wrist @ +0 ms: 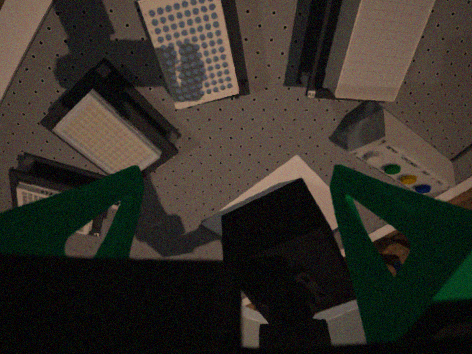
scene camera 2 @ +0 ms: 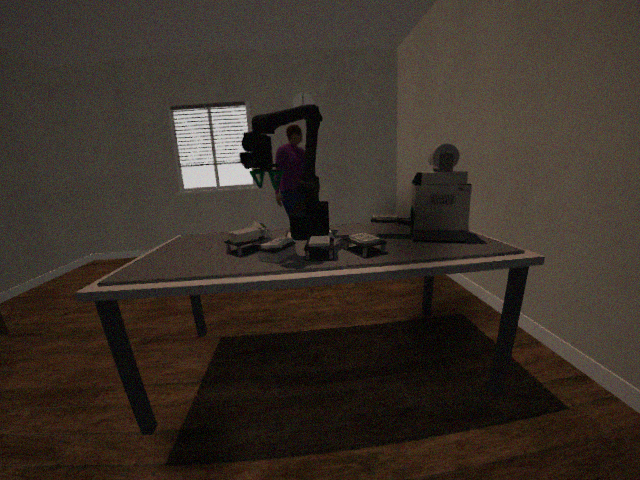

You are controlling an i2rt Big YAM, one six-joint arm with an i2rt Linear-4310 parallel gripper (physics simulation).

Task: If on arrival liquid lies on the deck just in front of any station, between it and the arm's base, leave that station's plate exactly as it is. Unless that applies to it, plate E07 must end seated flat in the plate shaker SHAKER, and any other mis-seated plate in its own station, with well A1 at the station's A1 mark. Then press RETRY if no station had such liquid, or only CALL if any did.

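Places are measured from the arm's base along level axes (x ahead, y left, z up), in metres.
Where they show: gripper, between the fingertips: (wrist: 236, 176) (scene camera 2: 267, 188); arm's base, origin of its link: (wrist: 290, 291) (scene camera 2: 312, 207).
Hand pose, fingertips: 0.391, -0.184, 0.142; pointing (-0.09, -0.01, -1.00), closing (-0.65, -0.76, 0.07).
Things, the pixels of their centre, and the offset from my fingertips, as dx, dy, dz. "*": a spot on its surface instead. Level surfaces: height alone.
- blue-well plate, middle of its body: (wrist: 193, 51) (scene camera 2: 277, 242) +0.024, +0.024, -0.228
- yellowish-well plate, middle of its body: (wrist: 108, 142) (scene camera 2: 319, 240) +0.021, +0.203, -0.229
- dark station, a spot on its surface: (wrist: 105, 70) * +0.083, +0.142, -0.277
- tall white plate, middle of its body: (wrist: 374, 43) (scene camera 2: 245, 234) -0.104, -0.144, -0.215
- button box, middle of its body: (wrist: 403, 157) (scene camera 2: 259, 231) -0.347, -0.122, -0.253
- large grey machine, middle of its body: (scene camera 2: 438, 192) -0.156, +0.814, -0.067
- side tray, a spot on its surface: (scene camera 2: 390, 219) * -0.186, +0.579, -0.196
- table, height of its surface: dz -0.308
My gripper (scene camera 2: 268, 187) (wrist: 236, 176) is open and empty, high above the deck. In the wrist view, a blue-well plate (wrist: 212, 50) lies on a dark station at the top, partly under a shadow. A yellowish-well plate (wrist: 107, 132) sits on a dark station (wrist: 105, 70) at the left, with much of the station showing beside it. Another plate (wrist: 30, 194) at the lower left is partly hidden by a finger. A tall white plate (wrist: 382, 50) is at the upper right. The button box (wrist: 415, 145) has white, green (wrist: 391, 169), yellow (wrist: 408, 179) and blue (wrist: 423, 188) buttons. Labels are unreadable; I can make out no liquid.
The arm's black base (scene camera 2: 310, 219) (wrist: 280, 220) stands among the stations. A large grey machine (scene camera 2: 440, 206) with a side tray (scene camera 2: 390, 219) stands on the right of the table (scene camera 2: 170, 284). A person in purple (scene camera 2: 289, 162) stands behind the table. The light is dim.
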